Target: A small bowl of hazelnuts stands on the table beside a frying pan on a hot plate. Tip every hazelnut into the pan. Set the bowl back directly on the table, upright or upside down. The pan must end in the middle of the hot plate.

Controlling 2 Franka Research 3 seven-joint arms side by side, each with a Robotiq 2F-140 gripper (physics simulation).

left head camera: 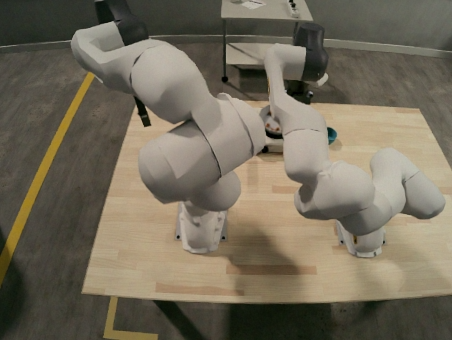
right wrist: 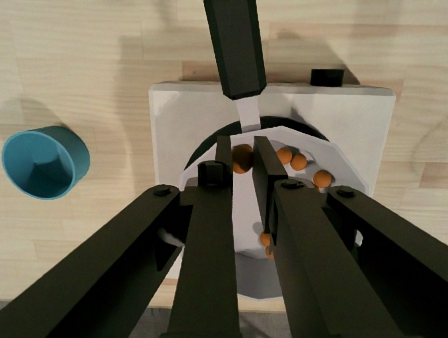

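Note:
The teal bowl (left head camera: 331,135) (right wrist: 39,162) stands upright on the table, with no hazelnuts showing inside. The pan (left head camera: 271,119) (right wrist: 247,212) is on the white hot plate (left head camera: 275,148) (right wrist: 182,112), its black handle (right wrist: 237,52) toward the top of the wrist view. A black disc edge shows beside the pan's handle side. Several hazelnuts (right wrist: 322,178) lie in the pan; the fingers hide part of it. My right gripper (right wrist: 241,156) is above the pan, shut on one hazelnut (right wrist: 242,160). My left gripper (left head camera: 144,117) looks open, away from the pan; one finger shows.
The wooden table (left head camera: 165,270) carries both arm bases. The right arm crosses over the hot plate area and hides much of it in the head view. A black knob (right wrist: 327,77) sticks out from the hot plate's edge. A cart (left head camera: 224,50) stands behind the table.

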